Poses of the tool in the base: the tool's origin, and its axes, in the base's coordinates. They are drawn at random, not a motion.
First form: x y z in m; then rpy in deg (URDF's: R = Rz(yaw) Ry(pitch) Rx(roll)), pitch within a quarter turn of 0, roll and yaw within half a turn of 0.
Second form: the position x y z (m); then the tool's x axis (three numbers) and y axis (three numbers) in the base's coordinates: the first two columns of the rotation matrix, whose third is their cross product. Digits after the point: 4 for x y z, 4 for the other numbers.
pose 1, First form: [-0.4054, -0.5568, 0.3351, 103.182, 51.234, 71.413]
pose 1, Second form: [-0.4054, -0.5568, 0.3351, 0.1996, 0.5935, -0.7797, 0.4581, 0.6469, 0.6096]
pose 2, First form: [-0.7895, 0.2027, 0.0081, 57.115, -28.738, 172.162]
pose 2, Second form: [-0.7895, 0.2027, 0.0081, -0.8686, 0.1196, 0.4808, 0.3259, -0.5929, 0.7363]
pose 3, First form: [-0.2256, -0.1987, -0.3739, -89.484, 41.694, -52.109]
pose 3, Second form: [-0.2256, -0.1987, -0.3739, 0.4586, -0.5893, -0.6652, -0.4014, 0.5304, -0.7467]
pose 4, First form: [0.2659, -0.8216, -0.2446, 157.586, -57.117, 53.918]
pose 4, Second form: [0.2659, -0.8216, -0.2446, 0.3198, 0.4388, 0.8398, 0.5585, -0.8032, 0.2070]
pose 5, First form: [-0.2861, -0.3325, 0.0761, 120.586, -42.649, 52.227]
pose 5, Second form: [-0.2861, -0.3325, 0.0761, 0.4505, 0.5814, 0.6775, 0.0449, -0.7727, 0.6332]
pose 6, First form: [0.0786, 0.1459, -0.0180, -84.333, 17.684, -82.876]
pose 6, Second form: [0.0786, 0.1459, -0.0180, 0.1182, -0.9454, -0.3038, 0.0605, 0.3122, -0.9481]
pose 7, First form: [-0.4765, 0.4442, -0.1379, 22.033, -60.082, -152.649]
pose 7, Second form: [-0.4765, 0.4442, -0.1379, -0.4430, -0.2292, 0.8667, 0.7147, -0.6740, 0.1871]
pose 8, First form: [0.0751, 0.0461, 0.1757, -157.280, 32.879, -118.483]
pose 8, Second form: [0.0751, 0.0461, 0.1757, -0.4005, -0.7382, -0.5429, -0.7108, 0.6242, -0.3244]
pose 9, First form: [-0.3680, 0.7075, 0.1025, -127.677, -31.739, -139.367]
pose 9, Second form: [-0.3680, 0.7075, 0.1025, -0.6454, -0.5538, 0.5261, -0.7140, 0.1927, -0.6731]
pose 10, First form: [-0.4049, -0.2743, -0.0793, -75.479, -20.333, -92.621]
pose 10, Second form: [-0.4049, -0.2743, -0.0793, -0.0429, -0.9367, 0.3475, 0.2351, -0.3475, -0.9077]
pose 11, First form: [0.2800, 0.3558, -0.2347, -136.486, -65.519, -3.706]
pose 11, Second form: [0.2800, 0.3558, -0.2347, 0.4135, -0.0268, 0.9101, 0.5784, -0.7642, -0.2853]
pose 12, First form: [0.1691, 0.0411, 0.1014, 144.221, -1.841, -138.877]
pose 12, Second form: [0.1691, 0.0411, 0.1014, -0.7529, -0.6573, 0.0321, -0.5194, 0.6235, 0.5844]
